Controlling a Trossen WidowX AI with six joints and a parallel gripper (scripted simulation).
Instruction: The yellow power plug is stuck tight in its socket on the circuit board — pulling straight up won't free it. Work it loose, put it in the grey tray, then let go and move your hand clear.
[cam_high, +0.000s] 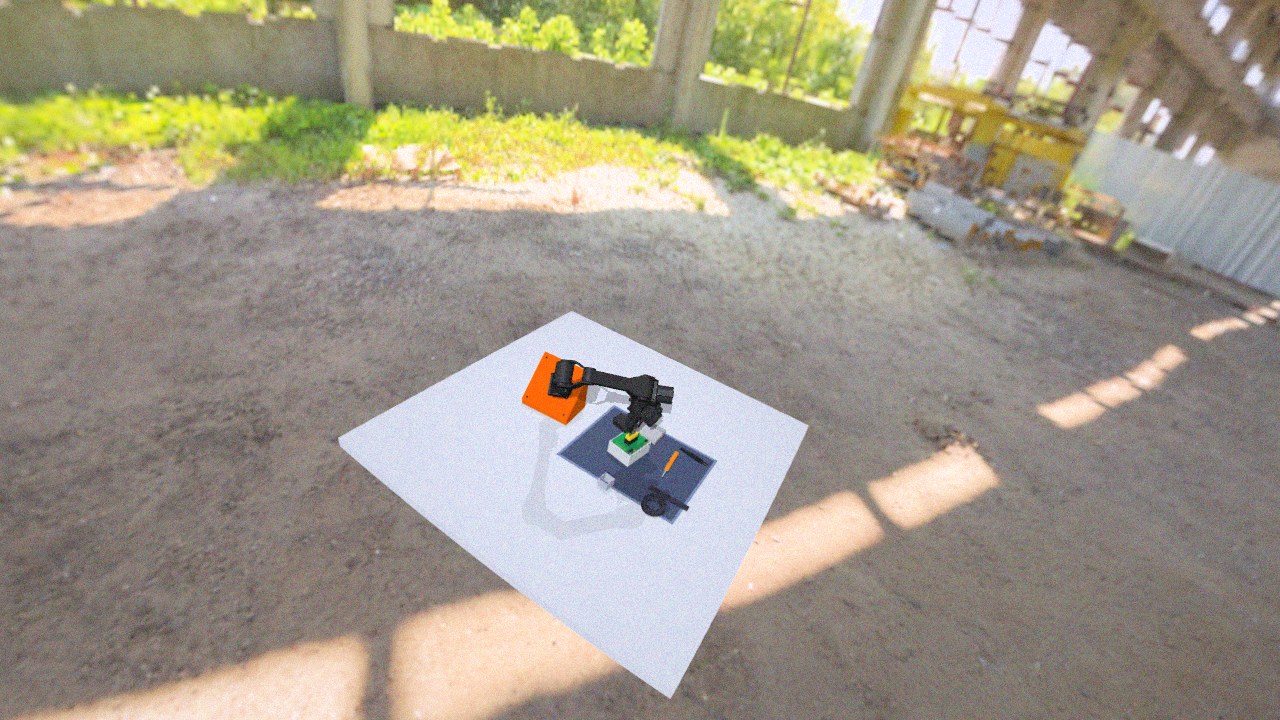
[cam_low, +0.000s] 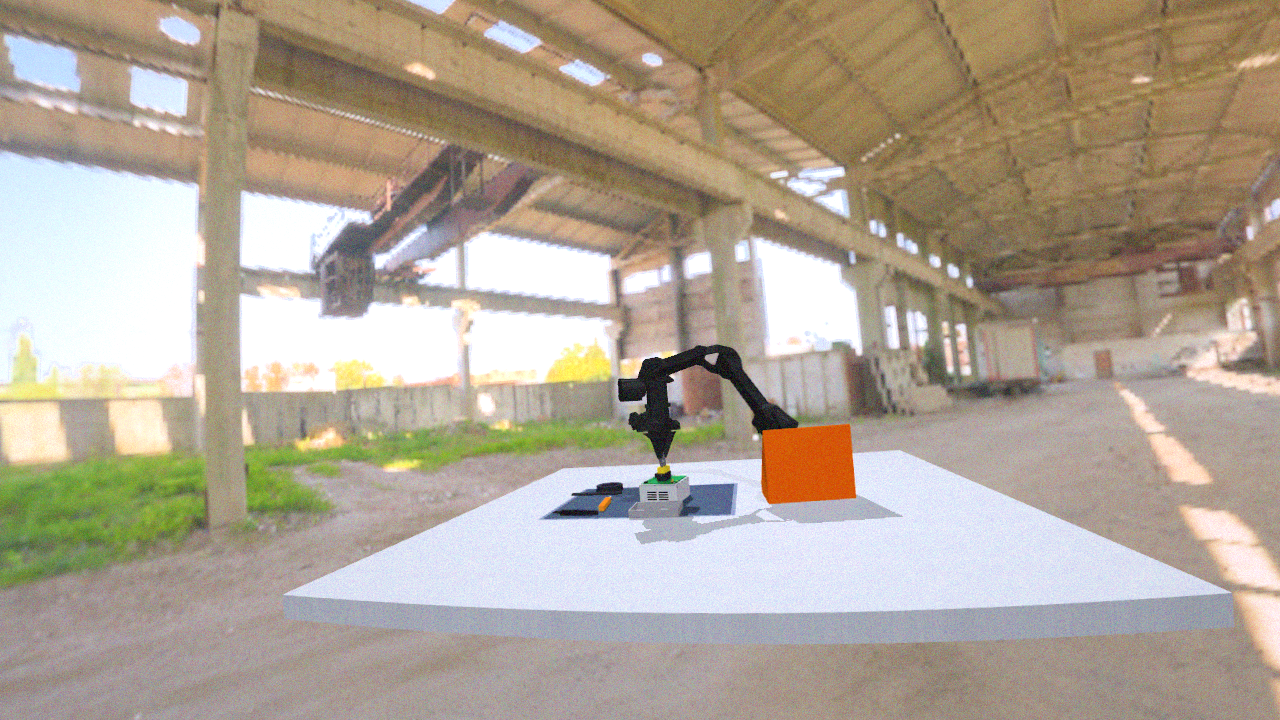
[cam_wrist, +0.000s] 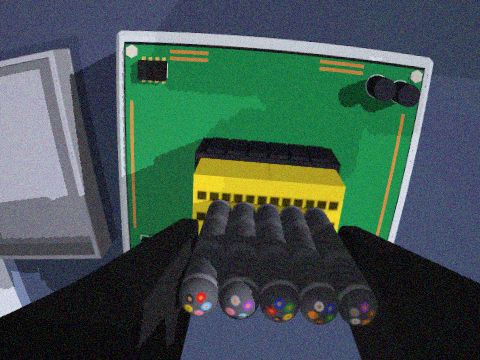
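Now: gripper tip 20 mm above the yellow power plug. Also, from my gripper tip: dark mat (50 mm ahead, 110 mm below); black rod (210 mm ahead, 120 mm to the right, 110 mm below).
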